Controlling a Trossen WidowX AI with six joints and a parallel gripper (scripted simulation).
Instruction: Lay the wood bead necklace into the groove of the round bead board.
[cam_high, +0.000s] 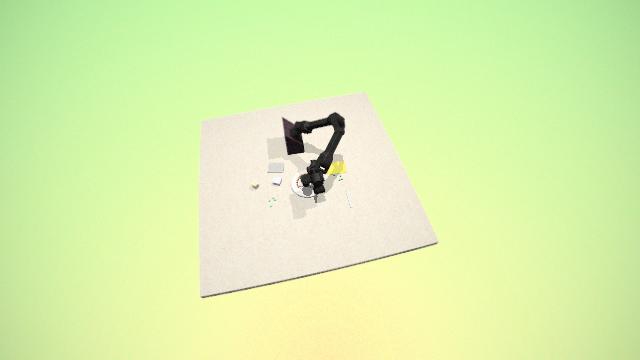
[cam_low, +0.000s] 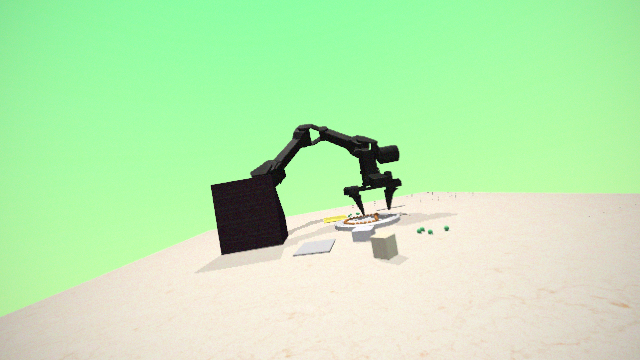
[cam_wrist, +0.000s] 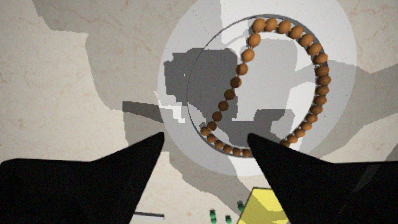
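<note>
My gripper tip is 50 mm past the round white bead board, 40 mm to the left of it and 10 mm above it. The rest, counted from my gripper tip: thin white strip 180 mm to the left, 100 mm ahead, 20 mm below; yellow card 150 mm to the left, 130 mm behind, 20 mm below; grey flat plate 230 mm to the right, 200 mm behind, 20 mm below.
</note>
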